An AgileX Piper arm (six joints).
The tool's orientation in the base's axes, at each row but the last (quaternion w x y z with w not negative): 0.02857 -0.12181 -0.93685 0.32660; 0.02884 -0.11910 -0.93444 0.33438; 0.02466 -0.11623 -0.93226 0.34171; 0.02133 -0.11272 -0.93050 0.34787
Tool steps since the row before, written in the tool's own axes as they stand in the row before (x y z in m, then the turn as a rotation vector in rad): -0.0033 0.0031 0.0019 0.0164 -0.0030 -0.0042; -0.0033 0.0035 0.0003 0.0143 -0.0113 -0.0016; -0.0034 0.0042 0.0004 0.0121 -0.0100 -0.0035; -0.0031 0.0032 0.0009 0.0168 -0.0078 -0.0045
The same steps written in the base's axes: 0.0036 0.0004 -0.0033 -0.0160 0.0043 0.0047; 0.0039 0.0016 -0.0024 -0.0160 -0.0040 0.0080; 0.0041 0.0021 -0.0029 -0.0133 -0.0024 0.0087; 0.0035 0.0011 -0.0026 -0.0173 0.0010 0.0078
